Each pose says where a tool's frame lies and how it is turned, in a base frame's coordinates. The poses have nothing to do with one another.
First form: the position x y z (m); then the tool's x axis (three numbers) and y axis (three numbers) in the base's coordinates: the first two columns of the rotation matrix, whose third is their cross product.
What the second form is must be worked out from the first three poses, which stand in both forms.
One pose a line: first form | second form
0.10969, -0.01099, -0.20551, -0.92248, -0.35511, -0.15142, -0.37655, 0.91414, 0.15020 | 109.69, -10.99, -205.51, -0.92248, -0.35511, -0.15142, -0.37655, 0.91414, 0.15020
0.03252, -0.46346, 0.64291, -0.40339, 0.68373, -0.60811, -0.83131, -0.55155, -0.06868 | 32.52, -463.46, 642.91, -0.40339, 0.68373, -0.60811, -0.83131, -0.55155, -0.06868
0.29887, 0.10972, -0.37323, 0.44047, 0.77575, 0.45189, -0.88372, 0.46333, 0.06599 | 298.87, 109.72, -373.23, 0.44047, 0.77575, 0.45189, -0.88372, 0.46333, 0.06599
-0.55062, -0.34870, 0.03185, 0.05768, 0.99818, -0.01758, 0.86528, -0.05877, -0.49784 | -550.62, -348.70, 31.85, 0.05768, 0.99818, -0.01758, 0.86528, -0.05877, -0.49784
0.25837, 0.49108, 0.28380, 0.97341, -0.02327, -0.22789, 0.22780, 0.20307, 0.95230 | 258.37, 491.08, 283.80, 0.97341, -0.02327, -0.22789, 0.22780, 0.20307, 0.95230
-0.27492, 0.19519, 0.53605, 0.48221, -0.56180, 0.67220, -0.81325, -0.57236, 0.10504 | -274.92, 195.19, 536.05, 0.48221, -0.56180, 0.67220, -0.81325, -0.57236, 0.10504
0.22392, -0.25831, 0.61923, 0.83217, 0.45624, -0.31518, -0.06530, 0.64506, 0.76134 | 223.92, -258.31, 619.23, 0.83217, 0.45624, -0.31518, -0.06530, 0.64506, 0.76134
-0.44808, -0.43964, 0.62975, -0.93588, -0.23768, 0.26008, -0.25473, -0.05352, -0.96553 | -448.08, -439.64, 629.75, -0.93588, -0.23768, 0.26008, -0.25473, -0.05352, -0.96553
